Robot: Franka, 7 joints.
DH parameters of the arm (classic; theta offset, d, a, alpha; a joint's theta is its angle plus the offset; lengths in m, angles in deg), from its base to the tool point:
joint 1: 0 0.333 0 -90
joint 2: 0 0 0 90
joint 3: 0 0.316 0.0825 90
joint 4: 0 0 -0.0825 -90
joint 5: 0 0.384 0 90
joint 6: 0 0 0.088 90
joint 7: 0 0.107 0 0
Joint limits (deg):
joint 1: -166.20..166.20
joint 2: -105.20..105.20
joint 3: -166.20..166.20
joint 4: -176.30..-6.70
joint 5: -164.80..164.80
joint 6: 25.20..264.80
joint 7: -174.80..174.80
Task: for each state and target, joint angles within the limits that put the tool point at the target. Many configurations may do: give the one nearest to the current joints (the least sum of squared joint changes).
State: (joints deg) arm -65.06 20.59 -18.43 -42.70 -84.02 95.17 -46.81
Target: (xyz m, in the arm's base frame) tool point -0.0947 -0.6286 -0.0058
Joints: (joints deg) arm -78.81 71.39 -12.91 -80.02 -76.79 95.78 -46.81
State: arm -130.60 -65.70 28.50 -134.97 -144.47 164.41 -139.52
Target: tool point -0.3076 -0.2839 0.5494
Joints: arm -151.16 -31.84 9.67 -137.45 -145.48 156.61 -139.52
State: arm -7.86 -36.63 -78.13 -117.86 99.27 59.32 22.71
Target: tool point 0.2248 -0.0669 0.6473
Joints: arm 11.95 -48.41 -37.60 -144.44 87.34 47.18 22.71
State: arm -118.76 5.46 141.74 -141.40 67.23 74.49 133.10
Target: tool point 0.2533 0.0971 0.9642
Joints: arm -120.34 33.78 150.42 -87.19 82.80 85.53 133.10
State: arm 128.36 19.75 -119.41 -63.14 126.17 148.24 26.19
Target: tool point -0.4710 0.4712 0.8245
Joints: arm 166.20 64.88 -114.95 -43.67 127.07 160.95 26.19
